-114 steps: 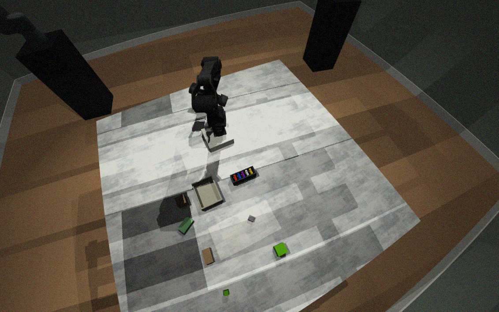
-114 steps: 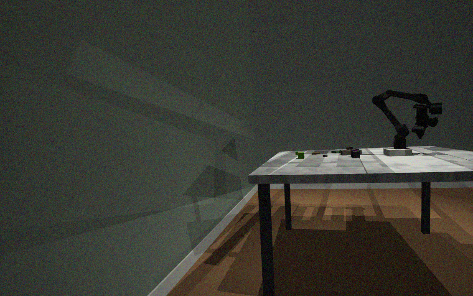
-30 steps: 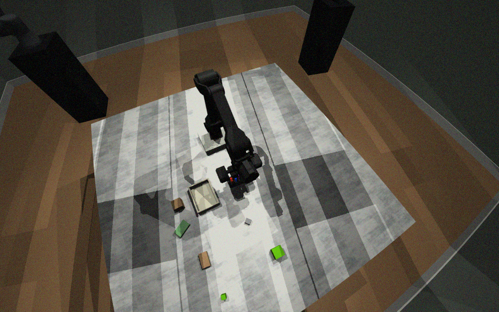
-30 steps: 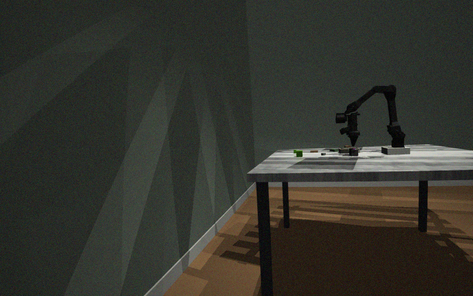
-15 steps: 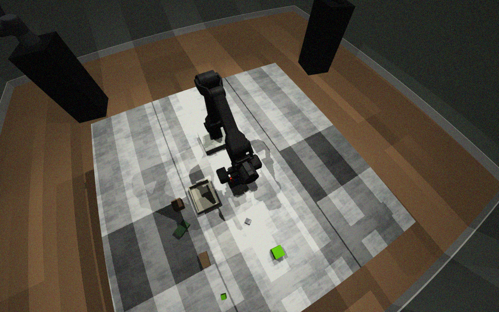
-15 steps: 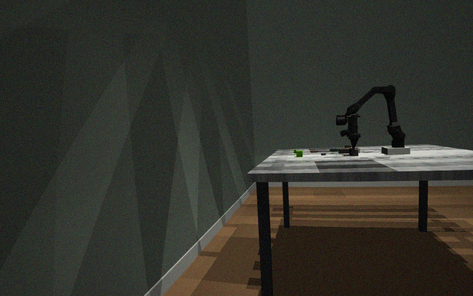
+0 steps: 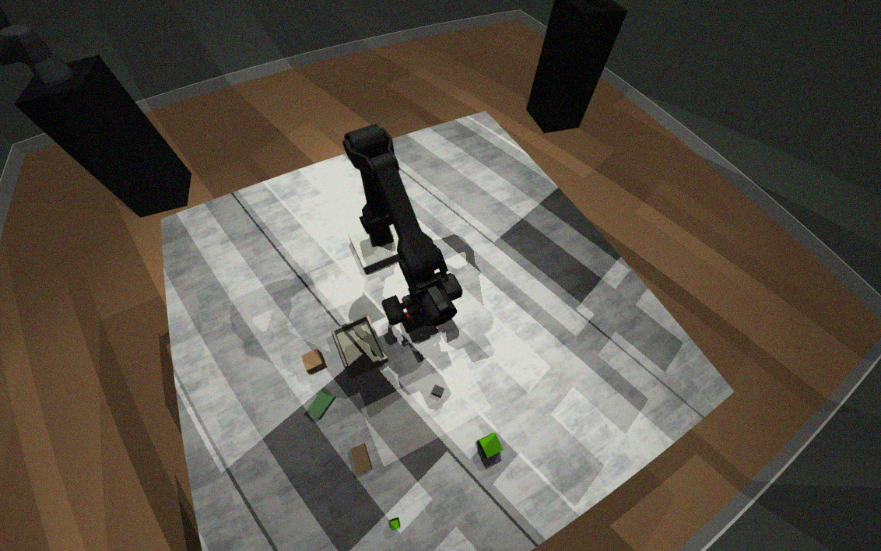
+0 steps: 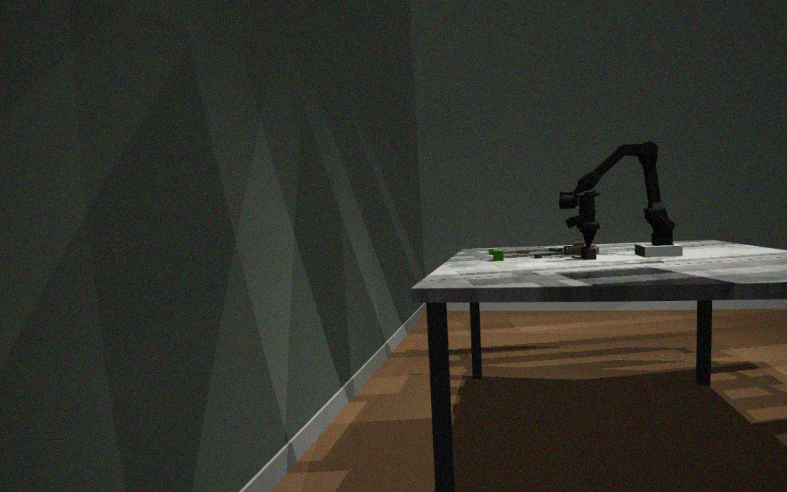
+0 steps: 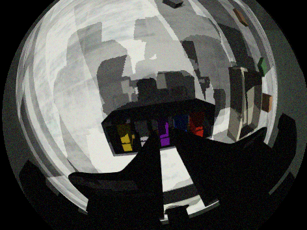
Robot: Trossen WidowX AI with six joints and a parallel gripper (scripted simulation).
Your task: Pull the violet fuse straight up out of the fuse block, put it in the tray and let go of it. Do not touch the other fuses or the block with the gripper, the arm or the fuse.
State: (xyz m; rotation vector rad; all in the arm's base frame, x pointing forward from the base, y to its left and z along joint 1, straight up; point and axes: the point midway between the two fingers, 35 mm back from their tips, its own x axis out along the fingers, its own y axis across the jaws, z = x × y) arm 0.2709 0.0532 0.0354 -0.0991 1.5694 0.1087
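Right now my gripper tip is 20 mm above the violet fuse. From my gripper tip the other things lie so: blue fuse 20 mm to the right, 20 mm below; yellow fuse 40 mm to the left, 20 mm below, 10 mm behind; red fuse 40 mm to the right, 20 mm below, 10 mm ahead.
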